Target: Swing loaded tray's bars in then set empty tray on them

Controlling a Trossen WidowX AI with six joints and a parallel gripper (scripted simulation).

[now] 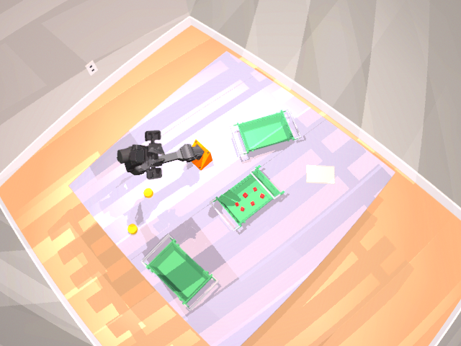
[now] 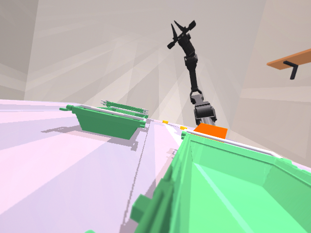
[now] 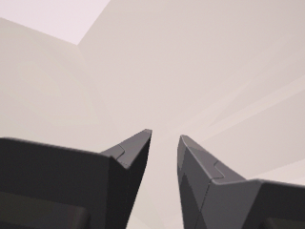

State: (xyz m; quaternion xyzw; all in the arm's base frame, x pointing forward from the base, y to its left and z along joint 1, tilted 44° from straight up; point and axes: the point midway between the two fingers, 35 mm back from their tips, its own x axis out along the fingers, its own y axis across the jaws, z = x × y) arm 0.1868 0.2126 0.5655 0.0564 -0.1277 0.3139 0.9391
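My gripper tip is now 57 cm to the right of the tray, 57 cm above it and 9 cm past it. Round my gripper tip: pale patch: 63 cm to the left, 62 cm below, 27 cm ahead.
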